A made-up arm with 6 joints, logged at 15 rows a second.
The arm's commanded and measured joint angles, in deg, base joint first. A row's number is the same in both.
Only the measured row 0 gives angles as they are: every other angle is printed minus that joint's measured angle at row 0.
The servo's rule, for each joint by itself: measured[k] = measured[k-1] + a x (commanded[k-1-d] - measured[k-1]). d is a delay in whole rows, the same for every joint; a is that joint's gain. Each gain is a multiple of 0.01, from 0.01 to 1. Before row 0 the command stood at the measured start. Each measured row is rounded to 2 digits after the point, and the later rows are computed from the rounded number. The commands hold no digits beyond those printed.
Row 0, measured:
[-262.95, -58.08, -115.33, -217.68, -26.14, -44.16]
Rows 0 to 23, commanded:
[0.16, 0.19, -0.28, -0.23, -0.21, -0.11]
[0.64, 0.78, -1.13, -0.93, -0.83, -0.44]
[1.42, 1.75, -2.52, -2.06, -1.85, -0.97]
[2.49, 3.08, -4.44, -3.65, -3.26, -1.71]
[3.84, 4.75, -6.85, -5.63, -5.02, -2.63]
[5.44, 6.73, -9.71, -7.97, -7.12, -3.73]
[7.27, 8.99, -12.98, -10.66, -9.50, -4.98]
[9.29, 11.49, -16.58, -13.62, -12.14, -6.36]
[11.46, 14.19, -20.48, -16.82, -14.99, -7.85]
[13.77, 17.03, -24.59, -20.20, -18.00, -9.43]
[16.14, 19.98, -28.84, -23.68, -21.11, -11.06]
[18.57, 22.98, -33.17, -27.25, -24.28, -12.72]
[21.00, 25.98, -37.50, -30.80, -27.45, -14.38]
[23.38, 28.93, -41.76, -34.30, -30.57, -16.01]
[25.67, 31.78, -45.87, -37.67, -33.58, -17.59]
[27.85, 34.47, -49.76, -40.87, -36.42, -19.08]
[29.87, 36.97, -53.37, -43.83, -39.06, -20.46]
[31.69, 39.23, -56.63, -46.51, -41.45, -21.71]
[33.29, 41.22, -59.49, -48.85, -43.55, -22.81]
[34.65, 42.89, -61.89, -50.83, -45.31, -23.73]
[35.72, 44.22, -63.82, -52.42, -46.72, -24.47]
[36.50, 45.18, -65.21, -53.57, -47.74, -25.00]
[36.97, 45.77, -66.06, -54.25, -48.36, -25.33]
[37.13, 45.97, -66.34, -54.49, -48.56, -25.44]
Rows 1 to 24, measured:
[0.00, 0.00, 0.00, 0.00, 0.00, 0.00]
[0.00, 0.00, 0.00, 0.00, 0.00, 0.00]
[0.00, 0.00, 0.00, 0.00, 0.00, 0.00]
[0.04, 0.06, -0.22, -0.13, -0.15, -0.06]
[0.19, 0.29, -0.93, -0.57, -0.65, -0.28]
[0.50, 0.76, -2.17, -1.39, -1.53, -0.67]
[1.00, 1.50, -3.94, -2.63, -2.79, -1.26]
[1.71, 2.54, -6.21, -4.28, -4.42, -2.04]
[2.64, 3.88, -8.94, -6.31, -6.39, -3.00]
[3.80, 5.52, -12.09, -8.70, -8.66, -4.13]
[5.17, 7.43, -15.59, -11.41, -11.20, -5.40]
[6.74, 9.59, -19.40, -14.39, -13.97, -6.80]
[8.50, 11.97, -23.45, -17.59, -16.91, -8.30]
[10.41, 14.53, -27.65, -20.94, -19.98, -9.87]
[12.45, 17.23, -31.96, -24.41, -23.12, -11.49]
[14.59, 20.03, -36.28, -27.92, -26.28, -13.14]
[16.79, 22.88, -40.55, -31.43, -29.41, -14.78]
[19.01, 25.73, -44.70, -34.86, -32.45, -16.38]
[21.22, 28.53, -48.65, -38.17, -35.35, -17.92]
[23.38, 31.23, -52.33, -41.28, -38.06, -19.37]
[25.46, 33.79, -55.68, -44.16, -40.53, -20.70]
[27.42, 36.17, -58.65, -46.74, -42.73, -21.90]
[29.23, 38.32, -61.18, -48.99, -44.61, -22.94]
[30.85, 40.21, -63.24, -50.88, -46.15, -23.81]
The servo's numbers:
d 3
a 0.25 0.32 0.78 0.55 0.73 0.57

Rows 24 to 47, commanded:
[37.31, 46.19, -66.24, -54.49, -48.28, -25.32]
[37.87, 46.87, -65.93, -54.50, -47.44, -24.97]
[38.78, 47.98, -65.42, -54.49, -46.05, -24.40]
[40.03, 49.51, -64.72, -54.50, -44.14, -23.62]
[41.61, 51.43, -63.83, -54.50, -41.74, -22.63]
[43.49, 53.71, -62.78, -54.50, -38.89, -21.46]
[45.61, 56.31, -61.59, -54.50, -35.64, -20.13]
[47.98, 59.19, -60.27, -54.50, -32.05, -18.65]
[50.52, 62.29, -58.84, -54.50, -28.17, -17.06]
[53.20, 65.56, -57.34, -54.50, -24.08, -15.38]
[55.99, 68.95, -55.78, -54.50, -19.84, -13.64]
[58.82, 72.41, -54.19, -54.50, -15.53, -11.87]
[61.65, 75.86, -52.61, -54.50, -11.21, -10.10]
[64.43, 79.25, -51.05, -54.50, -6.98, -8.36]
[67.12, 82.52, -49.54, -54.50, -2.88, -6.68]
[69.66, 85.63, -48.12, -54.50, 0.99, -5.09]
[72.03, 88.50, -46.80, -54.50, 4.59, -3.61]
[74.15, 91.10, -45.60, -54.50, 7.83, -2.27]
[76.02, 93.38, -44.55, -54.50, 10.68, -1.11]
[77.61, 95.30, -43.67, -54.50, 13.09, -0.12]
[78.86, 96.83, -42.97, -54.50, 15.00, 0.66]
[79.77, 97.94, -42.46, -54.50, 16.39, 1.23]
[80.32, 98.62, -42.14, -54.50, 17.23, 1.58]
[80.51, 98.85, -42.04, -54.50, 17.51, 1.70]
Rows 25 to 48, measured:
[32.26, 41.80, -64.78, -52.36, -47.31, -24.49]
[33.44, 43.07, -65.78, -53.40, -48.08, -24.97]
[34.36, 44.00, -66.22, -54.00, -48.43, -25.24]
[35.10, 44.70, -66.24, -54.27, -48.32, -25.29]
[35.79, 45.39, -66.00, -54.40, -47.68, -25.11]
[36.54, 46.22, -65.55, -54.45, -46.49, -24.71]
[37.41, 47.27, -64.90, -54.48, -44.77, -24.09]
[38.46, 48.60, -64.07, -54.49, -42.56, -23.26]
[39.72, 50.24, -63.06, -54.50, -39.88, -22.23]
[41.19, 52.18, -61.91, -54.50, -36.78, -21.03]
[42.89, 54.42, -60.63, -54.50, -33.33, -19.67]
[44.80, 56.94, -59.23, -54.50, -29.56, -18.18]
[46.90, 59.70, -57.76, -54.50, -25.56, -16.58]
[49.17, 62.66, -56.22, -54.50, -21.38, -14.90]
[51.58, 65.78, -54.64, -54.50, -17.11, -13.17]
[54.10, 69.01, -53.06, -54.50, -12.80, -11.42]
[56.68, 72.29, -51.49, -54.50, -8.55, -9.68]
[59.29, 75.56, -49.97, -54.50, -4.41, -7.97]
[61.88, 78.78, -48.53, -54.50, -0.47, -6.33]
[64.42, 81.89, -47.18, -54.50, 3.22, -4.78]
[66.85, 84.84, -45.95, -54.50, 6.59, -3.35]
[69.14, 87.57, -44.86, -54.50, 9.58, -2.07]
[71.26, 90.04, -43.93, -54.50, 12.14, -0.96]
[73.16, 92.21, -43.18, -54.50, 14.23, -0.04]

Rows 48 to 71, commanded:
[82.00, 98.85, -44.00, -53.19, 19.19, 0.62]
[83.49, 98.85, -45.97, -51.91, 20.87, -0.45]
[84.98, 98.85, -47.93, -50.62, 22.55, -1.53]
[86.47, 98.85, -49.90, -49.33, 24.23, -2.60]
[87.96, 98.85, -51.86, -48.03, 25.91, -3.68]
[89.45, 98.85, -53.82, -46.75, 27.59, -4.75]
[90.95, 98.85, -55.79, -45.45, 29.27, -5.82]
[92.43, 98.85, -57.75, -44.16, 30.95, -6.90]
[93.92, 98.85, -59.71, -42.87, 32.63, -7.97]
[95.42, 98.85, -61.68, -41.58, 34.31, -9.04]
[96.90, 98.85, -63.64, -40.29, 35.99, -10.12]
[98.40, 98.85, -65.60, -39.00, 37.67, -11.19]
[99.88, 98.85, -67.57, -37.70, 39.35, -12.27]
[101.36, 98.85, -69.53, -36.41, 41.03, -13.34]
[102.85, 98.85, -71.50, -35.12, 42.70, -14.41]
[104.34, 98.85, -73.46, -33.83, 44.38, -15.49]
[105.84, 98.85, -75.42, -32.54, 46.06, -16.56]
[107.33, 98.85, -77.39, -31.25, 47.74, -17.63]
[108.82, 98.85, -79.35, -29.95, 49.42, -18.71]
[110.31, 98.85, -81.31, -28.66, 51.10, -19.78]
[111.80, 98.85, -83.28, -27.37, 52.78, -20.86]
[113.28, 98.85, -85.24, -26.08, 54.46, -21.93]
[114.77, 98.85, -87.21, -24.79, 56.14, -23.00]
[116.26, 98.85, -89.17, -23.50, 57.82, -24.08]
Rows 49 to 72, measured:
[74.81, 94.04, -42.62, -54.50, 15.81, 0.68]
[76.19, 95.51, -42.25, -54.50, 16.85, 1.19]
[77.27, 96.58, -42.09, -54.50, 17.33, 1.48]
[78.45, 97.31, -43.58, -53.78, 18.69, 0.99]
[79.71, 97.80, -45.44, -52.75, 20.28, 0.17]
[81.03, 98.14, -47.38, -51.58, 21.94, -0.80]
[82.39, 98.37, -49.35, -50.34, 23.61, -1.83]
[83.78, 98.52, -51.31, -49.07, 25.29, -2.88]
[85.20, 98.63, -53.27, -47.79, 26.97, -3.95]
[86.64, 98.70, -55.24, -46.50, 28.65, -5.02]
[88.09, 98.75, -57.20, -45.21, 30.33, -6.09]
[89.55, 98.78, -59.16, -43.92, 32.01, -7.16]
[91.02, 98.80, -61.13, -42.63, 33.69, -8.23]
[92.49, 98.82, -63.09, -41.34, 35.37, -9.31]
[93.97, 98.83, -65.05, -40.05, 37.05, -10.38]
[95.45, 98.84, -67.02, -38.76, 38.73, -11.46]
[96.93, 98.84, -68.98, -37.47, 40.41, -12.53]
[98.41, 98.84, -70.95, -36.18, 42.08, -13.60]
[99.89, 98.84, -72.91, -34.89, 43.76, -14.68]
[101.38, 98.84, -74.87, -33.60, 45.44, -15.75]
[102.87, 98.84, -76.84, -32.31, 47.12, -16.82]
[104.36, 98.84, -78.80, -31.01, 48.80, -17.90]
[105.85, 98.84, -80.76, -29.72, 50.48, -18.97]
[107.34, 98.84, -82.73, -28.43, 52.16, -20.05]

